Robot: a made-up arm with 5 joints.
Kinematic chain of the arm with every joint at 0, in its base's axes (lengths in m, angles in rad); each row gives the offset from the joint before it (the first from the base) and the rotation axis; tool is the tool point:
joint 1: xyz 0 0 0.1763 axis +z
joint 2: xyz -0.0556 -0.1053 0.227 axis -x
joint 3: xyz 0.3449 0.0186 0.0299 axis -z
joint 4: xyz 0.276 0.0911 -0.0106 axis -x
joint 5: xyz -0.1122 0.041 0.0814 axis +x
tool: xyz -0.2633 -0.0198 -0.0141
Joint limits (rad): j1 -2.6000..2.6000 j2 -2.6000..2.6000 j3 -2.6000..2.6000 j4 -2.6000..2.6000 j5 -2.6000..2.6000
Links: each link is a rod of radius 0.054 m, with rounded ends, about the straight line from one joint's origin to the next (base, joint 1, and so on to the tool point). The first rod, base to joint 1, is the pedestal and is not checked.
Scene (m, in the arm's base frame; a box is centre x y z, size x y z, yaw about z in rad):
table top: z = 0
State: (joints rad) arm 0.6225 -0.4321 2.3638 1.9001 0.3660
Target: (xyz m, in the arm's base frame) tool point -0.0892 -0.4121 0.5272
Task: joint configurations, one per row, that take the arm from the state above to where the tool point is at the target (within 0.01 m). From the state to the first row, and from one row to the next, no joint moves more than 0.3 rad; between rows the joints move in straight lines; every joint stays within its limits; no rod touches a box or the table.
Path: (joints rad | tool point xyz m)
1: 0.3349 -0.5368 2.2480 1.8876 0.3654 | 0.4636 0.0712 0.3851
2: 0.0473 -0.6415 2.1323 1.8751 0.3648 | 0.4645 -0.0461 0.3996
3: -0.2403 -0.7461 2.0165 1.8626 0.3643 | 0.4341 -0.1618 0.4173
4: -0.5279 -0.8508 1.9008 1.8501 0.3637 | 0.3723 -0.2672 0.4375
5: -0.8155 -0.9555 1.7850 1.8376 0.3631 | 0.2817 -0.3530 0.4596
6: -1.1032 -1.0602 1.6693 1.8251 0.3625 | 0.1680 -0.4101 0.4825
7: -1.3908 -1.1649 1.5535 1.8126 0.3620 | 0.0404 -0.4312 0.5054
8: -1.6784 -1.2695 1.4378 1.8001 0.3614 | -0.0892 -0.4121 0.5272

